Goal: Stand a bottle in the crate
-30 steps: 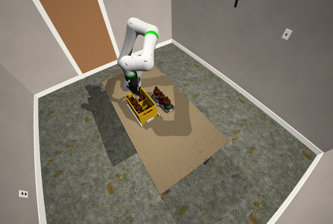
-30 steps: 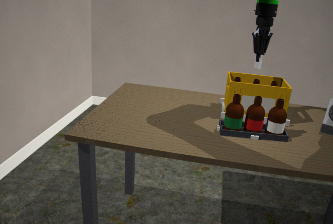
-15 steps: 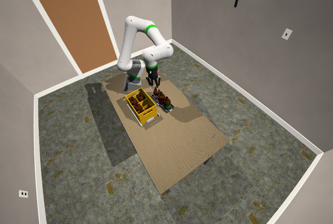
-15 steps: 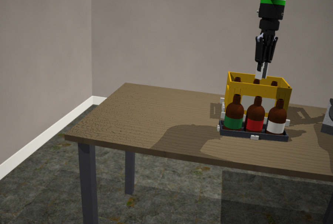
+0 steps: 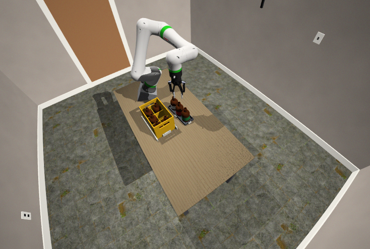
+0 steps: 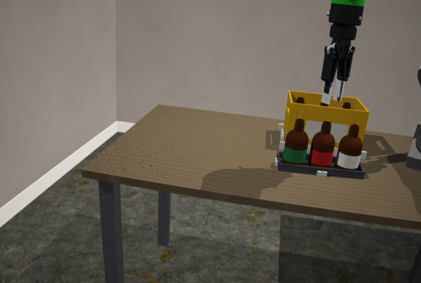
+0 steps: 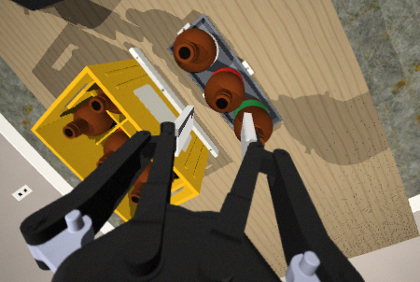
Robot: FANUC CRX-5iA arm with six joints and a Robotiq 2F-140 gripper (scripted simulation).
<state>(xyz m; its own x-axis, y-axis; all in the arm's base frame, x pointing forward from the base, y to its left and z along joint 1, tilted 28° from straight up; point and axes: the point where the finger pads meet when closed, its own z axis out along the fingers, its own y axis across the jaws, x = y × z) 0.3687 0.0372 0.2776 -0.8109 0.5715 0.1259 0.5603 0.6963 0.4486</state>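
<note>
The green-banded bottle lies 170 mm below my hand, 80 mm ahead of it and 20 mm to the left of it. Round my hand: white-banded bottle (170 mm below, 90 mm behind, 10 mm to the right); dark grey tray (250 mm below); crate (220 mm to the right, 170 mm below).
</note>
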